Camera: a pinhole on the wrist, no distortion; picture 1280 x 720 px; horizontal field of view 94.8 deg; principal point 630.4 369.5 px. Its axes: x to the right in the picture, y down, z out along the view. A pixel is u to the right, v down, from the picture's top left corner.
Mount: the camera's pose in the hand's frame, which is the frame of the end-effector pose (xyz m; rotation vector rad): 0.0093 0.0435 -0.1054 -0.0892 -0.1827 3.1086
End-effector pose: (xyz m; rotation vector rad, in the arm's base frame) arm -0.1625 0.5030 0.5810 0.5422 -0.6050 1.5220
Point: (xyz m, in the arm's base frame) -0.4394 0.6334 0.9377
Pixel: outside the picture
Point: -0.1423 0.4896 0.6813
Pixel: 449 506
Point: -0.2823 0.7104 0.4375
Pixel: behind the camera
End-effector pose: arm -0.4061 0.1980 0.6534 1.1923 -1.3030 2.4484
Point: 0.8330 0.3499 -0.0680
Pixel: outside the picture
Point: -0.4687 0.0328 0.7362
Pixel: 225 193
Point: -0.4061 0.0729 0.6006
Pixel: 656 67
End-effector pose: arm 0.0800 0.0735 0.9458 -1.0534 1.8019 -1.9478
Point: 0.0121 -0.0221 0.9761
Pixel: 82 460
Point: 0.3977 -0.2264 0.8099
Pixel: 683 242
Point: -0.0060 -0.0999 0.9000
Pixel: 61 87
